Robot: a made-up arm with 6 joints. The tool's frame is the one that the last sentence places.
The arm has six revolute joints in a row. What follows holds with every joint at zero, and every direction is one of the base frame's. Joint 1 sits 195.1 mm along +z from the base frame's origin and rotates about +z. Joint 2 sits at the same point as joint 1 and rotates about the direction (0.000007, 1, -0.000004). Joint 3 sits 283.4 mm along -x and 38.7 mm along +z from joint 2 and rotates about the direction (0.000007, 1, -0.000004). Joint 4 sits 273 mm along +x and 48.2 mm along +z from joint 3 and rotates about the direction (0.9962, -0.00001, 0.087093). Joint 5 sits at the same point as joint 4 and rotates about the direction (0.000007, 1, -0.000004). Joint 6 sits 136.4 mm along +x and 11.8 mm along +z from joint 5 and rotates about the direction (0.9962, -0.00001, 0.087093). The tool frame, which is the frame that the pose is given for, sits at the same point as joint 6; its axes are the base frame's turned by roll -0.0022, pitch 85.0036 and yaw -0.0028 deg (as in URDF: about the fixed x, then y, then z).
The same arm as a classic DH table. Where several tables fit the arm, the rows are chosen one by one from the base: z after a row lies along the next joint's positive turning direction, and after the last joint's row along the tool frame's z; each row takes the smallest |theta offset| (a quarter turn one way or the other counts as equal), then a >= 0, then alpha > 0; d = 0 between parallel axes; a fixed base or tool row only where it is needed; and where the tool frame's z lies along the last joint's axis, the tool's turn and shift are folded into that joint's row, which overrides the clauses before.
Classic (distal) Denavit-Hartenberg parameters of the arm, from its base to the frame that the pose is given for. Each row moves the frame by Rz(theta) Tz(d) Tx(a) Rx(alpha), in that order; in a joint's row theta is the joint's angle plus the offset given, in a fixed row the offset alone. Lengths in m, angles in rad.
joint 1: theta_offset 0, d 0.1951, a 0, alpha -1.5708
joint 2: theta_offset 0.1357, d 0, a -0.286, alpha 0
joint 3: theta_offset 1.3479, d 0, a -0.0242, alpha 1.5708
joint 4: theta_offset 0, d 0.2762, a 0, alpha -1.5708
joint 5: theta_offset 0, d 0, a 0.0001, alpha 1.5708
joint 6: theta_offset 0, d 0.1369, a 0, alpha 0

